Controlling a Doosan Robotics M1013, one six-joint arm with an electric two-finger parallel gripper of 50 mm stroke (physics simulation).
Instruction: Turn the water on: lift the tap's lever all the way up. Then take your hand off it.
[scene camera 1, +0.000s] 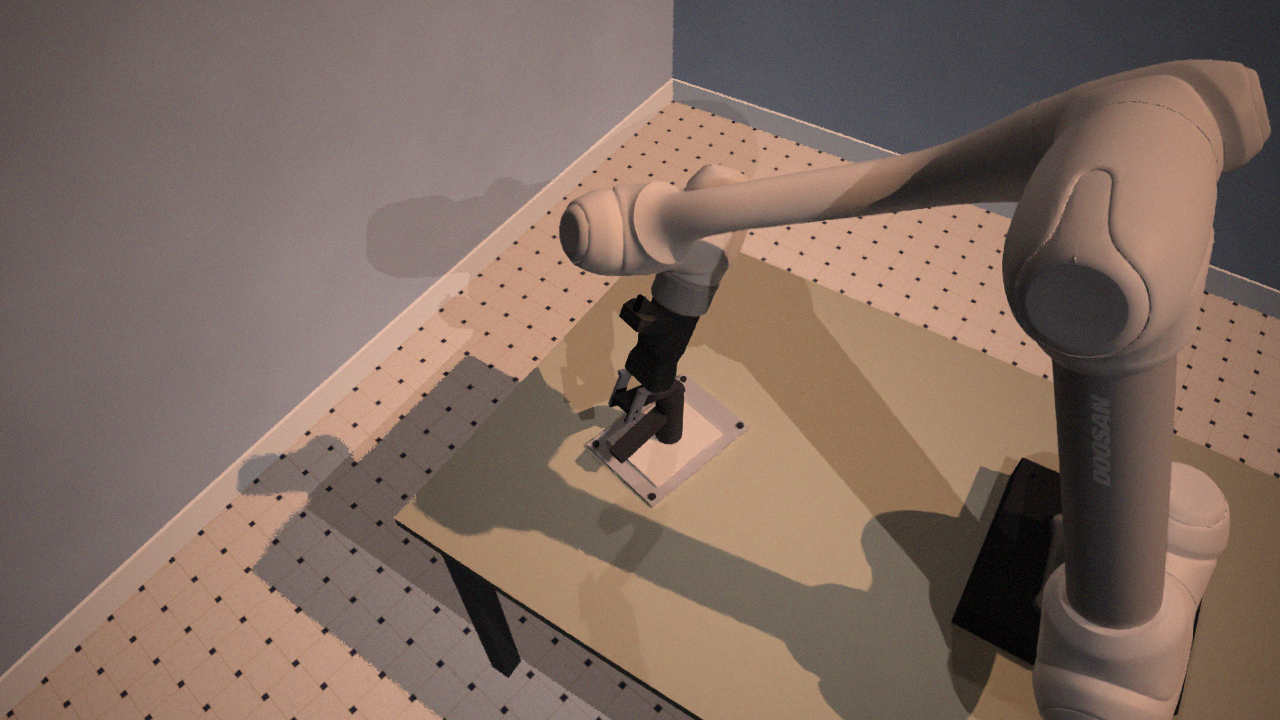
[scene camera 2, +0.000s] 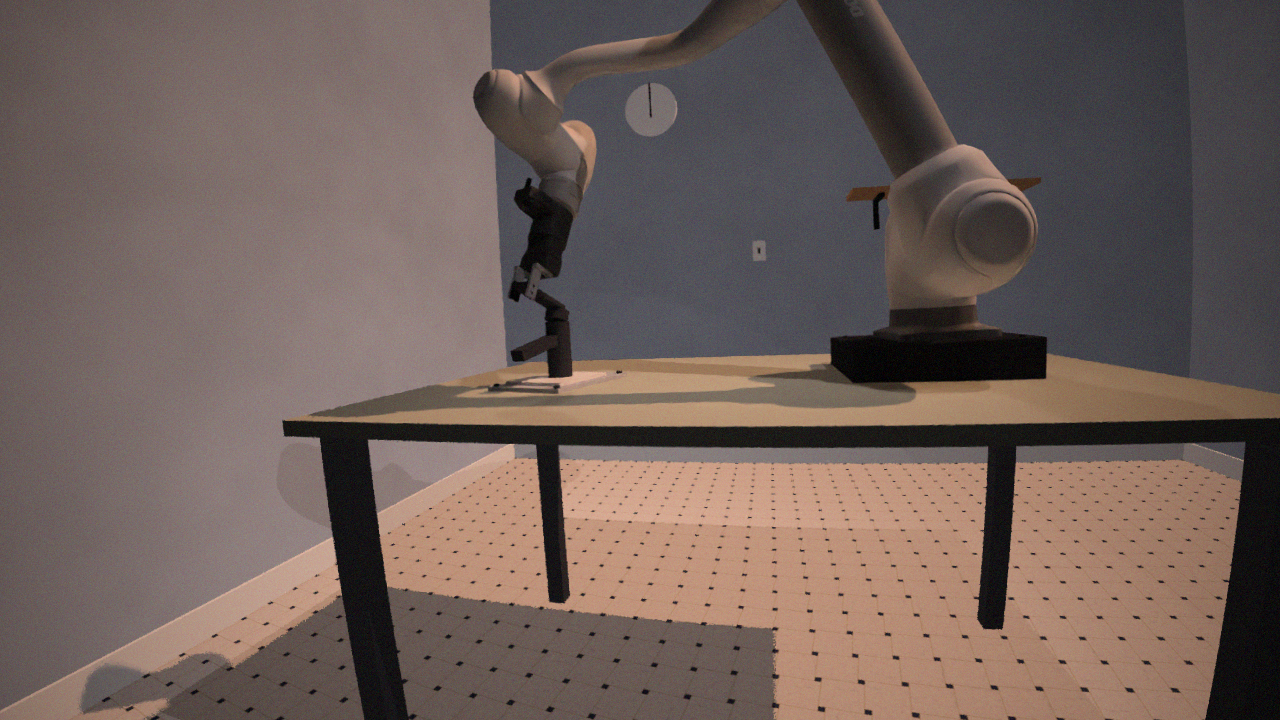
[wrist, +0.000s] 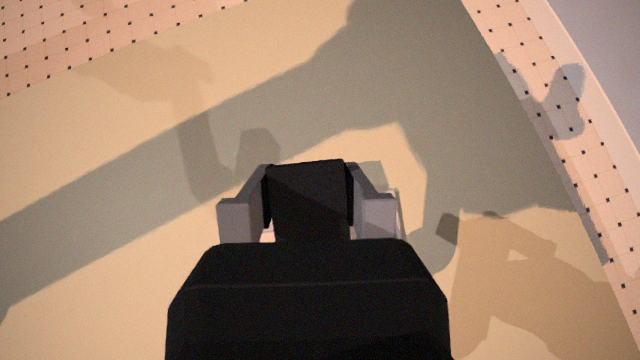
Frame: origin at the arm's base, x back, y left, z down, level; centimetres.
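Where they show: gripper, fingertip midpoint: (scene camera 1: 622, 413) (scene camera 2: 520, 298) (wrist: 308, 183); arm's base, origin of the base link: (scene camera 2: 932, 336).
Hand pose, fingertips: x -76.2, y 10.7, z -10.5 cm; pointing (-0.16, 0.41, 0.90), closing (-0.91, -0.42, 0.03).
Observation:
Each offset is from my fingertips to the top centre of the thing. "spot": to the spot under its first point. Level surfaces: height alone.
A dark tap @[spot: dz +8.1, dx +4.7, dy -7.6 cm] (scene camera 1: 669, 419) (scene camera 2: 559, 351) stands upright on a pale square plate @[dz +15.8, dx +3.7, dy -9.8 cm] (scene camera 1: 700, 462) (scene camera 2: 592, 380). Its spout @[dz +7.1, dx +1.2, dy -3.2 cm] (scene camera 1: 637, 436) (scene camera 2: 534, 348) sticks out low on the side toward the left wall. The tap's lever (scene camera 2: 546, 300) (wrist: 307, 205) slopes upward from the top of the tap toward the gripper in scene camera 2. My gripper (scene camera 1: 628, 401) (scene camera 2: 525, 285) (wrist: 308, 183) is shut on the lever's outer end, with one finger on each side, and is tilted. The fingers and the gripper body hide part of the lever in scene camera 1.
The tap's plate lies on a table @[dz +17.0 cm] (scene camera 1: 760, 528) (scene camera 2: 698, 408). The robot's black base block (scene camera 1: 1006, 564) (scene camera 2: 939, 360) is at the right. A grey wall (scene camera 1: 268, 116) (scene camera 2: 250, 223) rises beyond the table's left side. A wooden shelf (scene camera 2: 865, 193) hangs on the back wall.

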